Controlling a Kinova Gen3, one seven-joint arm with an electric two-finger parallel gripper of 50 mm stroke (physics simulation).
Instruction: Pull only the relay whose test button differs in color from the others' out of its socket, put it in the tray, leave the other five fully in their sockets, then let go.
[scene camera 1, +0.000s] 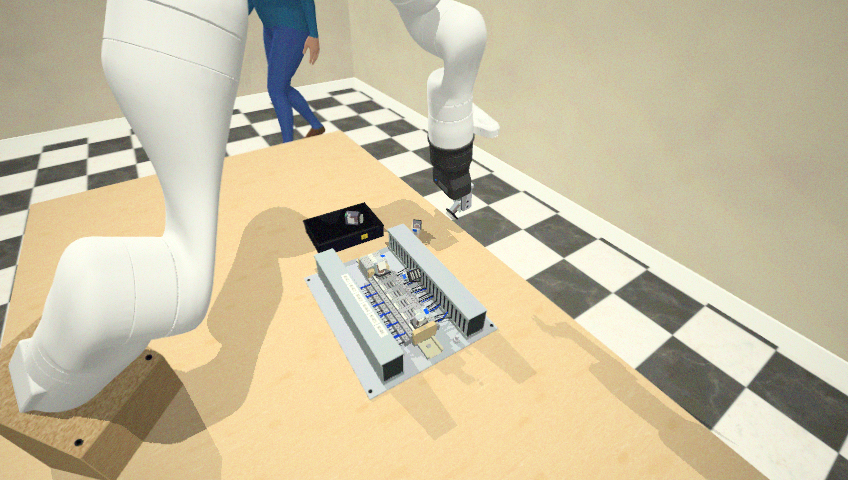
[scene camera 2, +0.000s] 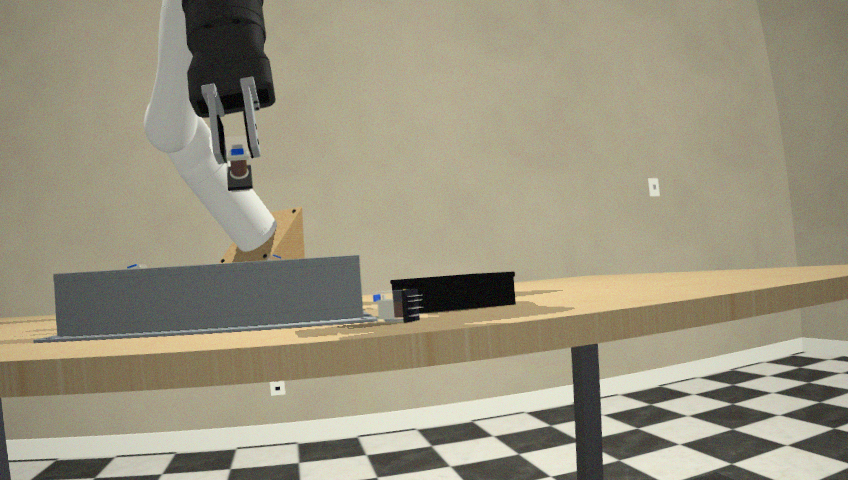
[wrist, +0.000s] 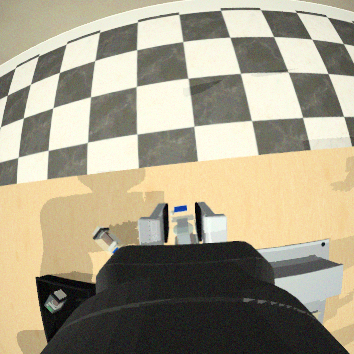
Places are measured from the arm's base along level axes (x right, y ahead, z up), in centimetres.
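Where they show: gripper, between the fingertips: (scene camera 1: 462, 204) (scene camera 2: 237, 155) (wrist: 181, 215); arm's base, origin of its link: (scene camera 1: 63, 374) (scene camera 2: 257, 234).
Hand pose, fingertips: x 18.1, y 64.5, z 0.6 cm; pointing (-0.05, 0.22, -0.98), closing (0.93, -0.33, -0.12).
Observation:
Each offset is from my fingertips to the top centre of the thing. "spot": to the spot under its first point. Level surfaces: height alone.
My gripper (scene camera 1: 461, 205) (scene camera 2: 238, 152) (wrist: 181, 215) is shut on a clear relay with a blue button @(dx -0.4, dy -1.5, dz +1.9 cm) (scene camera 2: 238, 167) (wrist: 183, 231), its dark pin base hanging down, high above the table. A relay @(dx -27.4, dy -6.0, dz -11.5 cm) (scene camera 1: 353, 217) (wrist: 56, 300) lies tipped in the black tray @(dx -26.3, dy -10.5, dz -11.1 cm) (scene camera 1: 342, 239) (scene camera 2: 470, 291) (wrist: 44, 281); a small green part shows on it in the wrist view. Another relay with a blue button @(dx -13.1, dy +1.3, dz -11.8 cm) (scene camera 1: 417, 226) (scene camera 2: 390, 306) (wrist: 106, 239) lies on its side on the table. On the panel @(spot: dx +4.8, dy -35.0, dz -14.3 cm) (scene camera 1: 363, 374), a relay @(dx -2.1, dy -13.9, dz -9.1 cm) (scene camera 1: 411, 275) lies tipped with its pins showing; others stand near both ends of the socket row.
Two tall grey wire ducts @(dx -4.7, dy -27.4, dz -8.3 cm) (scene camera 1: 360, 315) @(dx +1.0, dy -11.4, dz -8.3 cm) (scene camera 1: 437, 282) (scene camera 2: 208, 300) flank the sockets and wires. The near duct in scene camera 2 stands below the gripper. The table @(dz -14.6 cm) (scene camera 1: 285, 368) ends at an edge beside the checkered floor. A person (scene camera 1: 286, 71) stands behind the table.

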